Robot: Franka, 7 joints.
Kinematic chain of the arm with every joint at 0, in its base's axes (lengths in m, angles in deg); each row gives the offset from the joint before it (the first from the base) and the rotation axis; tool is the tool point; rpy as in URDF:
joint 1: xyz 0 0 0.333 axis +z
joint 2: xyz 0 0 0 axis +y
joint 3: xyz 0 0 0.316 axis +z
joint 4: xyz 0.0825 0 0 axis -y
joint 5: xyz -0.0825 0 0.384 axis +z
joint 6: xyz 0 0 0 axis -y
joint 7: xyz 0.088 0 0 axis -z
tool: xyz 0 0 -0.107 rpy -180 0 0
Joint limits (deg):
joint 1: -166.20..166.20
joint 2: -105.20..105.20
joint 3: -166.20..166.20
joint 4: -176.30..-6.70
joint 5: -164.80..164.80
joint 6: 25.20..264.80
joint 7: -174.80..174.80
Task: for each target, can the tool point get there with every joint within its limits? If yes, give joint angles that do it. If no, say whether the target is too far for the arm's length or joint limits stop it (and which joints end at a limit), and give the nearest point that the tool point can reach.
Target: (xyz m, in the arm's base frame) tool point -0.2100 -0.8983 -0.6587
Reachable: no: too far | nearest point -0.1383 -0.5917 -0.2503 | short by 0.516 m
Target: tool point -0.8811 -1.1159 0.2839
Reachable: no: too far | nearest point -0.5313 -0.6729 0.3034 | short by 0.565 m
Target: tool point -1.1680 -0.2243 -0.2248
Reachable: no: too far | nearest point -0.7628 -0.1465 -0.0313 | short by 0.456 m
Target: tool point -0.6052 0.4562 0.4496
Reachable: yes | joints 121.47 38.61 36.27 -73.59 -82.00 115.22 127.00
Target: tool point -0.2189 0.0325 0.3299
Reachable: yes | joints 63.06 87.80 67.31 -159.80 35.87 57.58 -61.61
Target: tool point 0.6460 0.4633 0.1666
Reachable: yes | joints 32.85 88.49 7.40 -38.40 -6.48 207.55 48.42
